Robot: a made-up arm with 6 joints.
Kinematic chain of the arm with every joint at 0, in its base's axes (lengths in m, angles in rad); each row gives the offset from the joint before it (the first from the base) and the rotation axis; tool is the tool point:
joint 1: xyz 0 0 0.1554 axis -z
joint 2: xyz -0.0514 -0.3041 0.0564 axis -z
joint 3: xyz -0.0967 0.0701 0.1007 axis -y
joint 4: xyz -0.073 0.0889 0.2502 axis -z
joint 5: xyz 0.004 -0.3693 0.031 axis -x
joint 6: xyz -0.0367 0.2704 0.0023 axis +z
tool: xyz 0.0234 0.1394 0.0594
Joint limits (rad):
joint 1: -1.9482..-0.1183
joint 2: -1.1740..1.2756
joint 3: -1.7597..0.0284
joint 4: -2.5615..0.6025
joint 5: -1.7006..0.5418
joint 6: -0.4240..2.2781
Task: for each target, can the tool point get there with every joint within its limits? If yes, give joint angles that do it. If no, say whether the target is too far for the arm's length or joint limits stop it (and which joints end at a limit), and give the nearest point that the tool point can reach.
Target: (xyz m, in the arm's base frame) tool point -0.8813 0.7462 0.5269
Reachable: no: joint limits stop it (at a limit: joint 1, joint 4, joint 5) | nearest point -0.4078 0.4732 0.4487 | short by 0.552 m
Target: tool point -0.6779 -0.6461 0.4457
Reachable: no: joint limits stop it (at a limit: joint 1, joint 3, joint 4, joint 5) | nearest point -0.3865 -0.4975 0.5062 | short by 0.333 m
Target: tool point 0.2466 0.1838 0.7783
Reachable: yes | joints -0.8298 -0.4102 -0.6017 -1.4516 -1.1166 0.2562
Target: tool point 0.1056 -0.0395 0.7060
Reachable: yes | joints -1.1130 -0.3972 -0.9129 -0.1194 -0.2034 0.6510
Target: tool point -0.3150 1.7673 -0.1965
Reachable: no: too far | nearest point 0.0303 0.8138 0.0684 | short by 1.048 m
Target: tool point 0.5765 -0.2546 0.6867
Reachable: yes | joints -0.4149 0.7479 -0.4495 -2.1147 -1.3834 1.5919
